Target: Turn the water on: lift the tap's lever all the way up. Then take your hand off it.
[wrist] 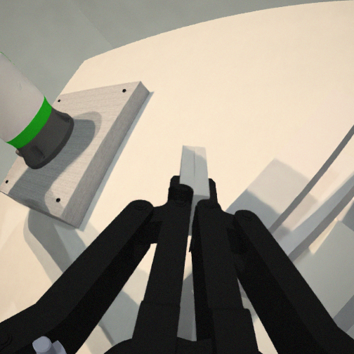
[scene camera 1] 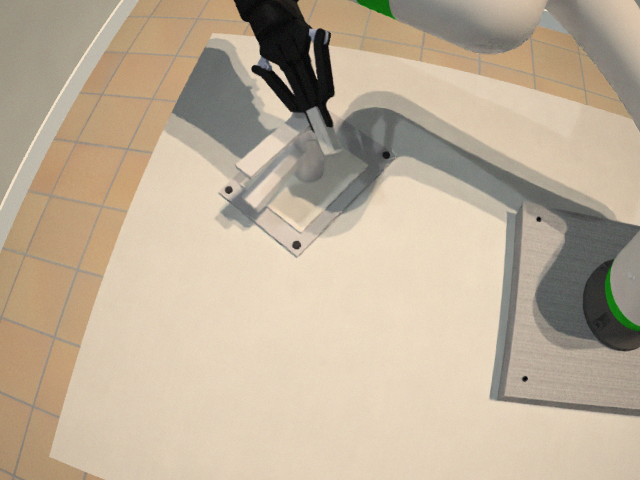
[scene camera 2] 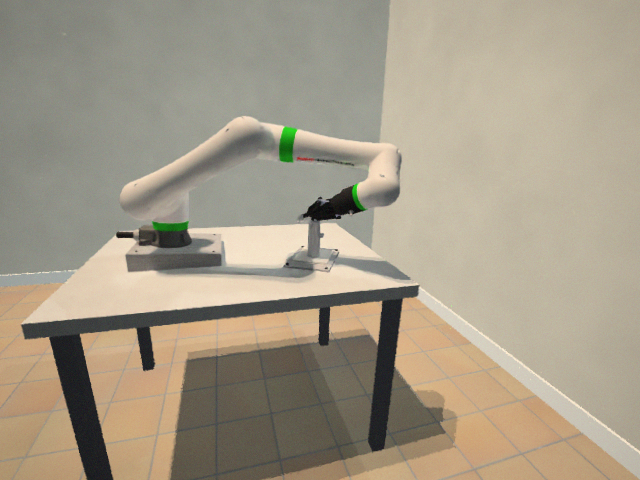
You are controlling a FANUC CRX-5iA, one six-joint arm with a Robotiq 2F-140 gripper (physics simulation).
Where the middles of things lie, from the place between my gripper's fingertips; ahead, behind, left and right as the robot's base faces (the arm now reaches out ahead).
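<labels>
The lever (scene camera 1: pixel 297 126) is ahead of my hand by 70 mm, and it's 10 mm below it. There's a square base plate (scene camera 1: pixel 378 158) too, and that plate is 50 mm to the right of my hand and 50 mm ahead of it, then 140 mm below it.
</labels>
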